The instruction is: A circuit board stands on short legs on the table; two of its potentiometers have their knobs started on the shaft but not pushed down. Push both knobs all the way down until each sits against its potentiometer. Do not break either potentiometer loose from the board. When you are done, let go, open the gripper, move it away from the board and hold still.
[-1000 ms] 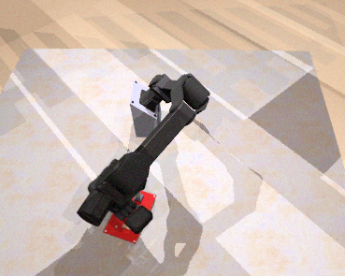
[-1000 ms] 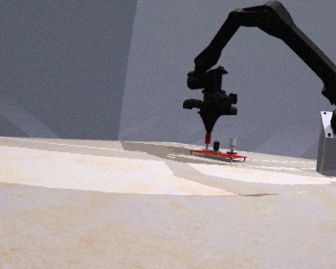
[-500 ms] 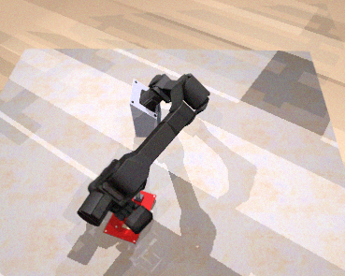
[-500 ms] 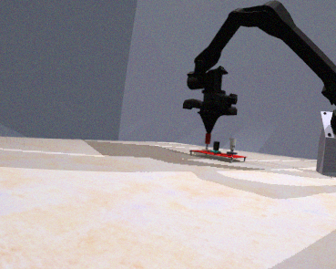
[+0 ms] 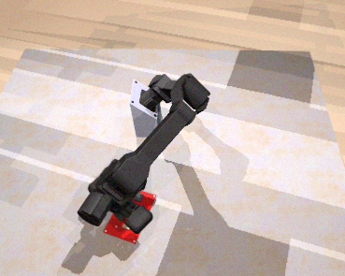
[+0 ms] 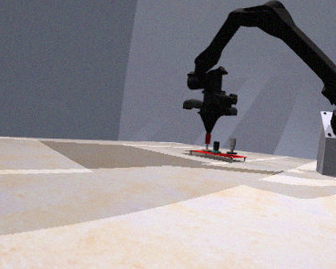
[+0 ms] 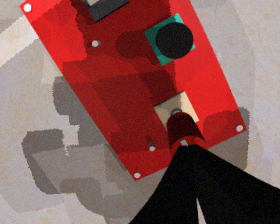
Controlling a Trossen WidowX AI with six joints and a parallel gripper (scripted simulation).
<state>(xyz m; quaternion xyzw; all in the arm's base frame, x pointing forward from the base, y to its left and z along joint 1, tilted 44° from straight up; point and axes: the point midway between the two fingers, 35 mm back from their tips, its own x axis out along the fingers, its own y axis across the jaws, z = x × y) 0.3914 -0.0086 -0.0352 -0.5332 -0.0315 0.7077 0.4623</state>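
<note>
Now: the grey knob 9 cm behind my gripper tip, 2 cm to the left of it and 2 cm below it. The rest, counted from my gripper tip: red knob: 1 cm below.
</note>
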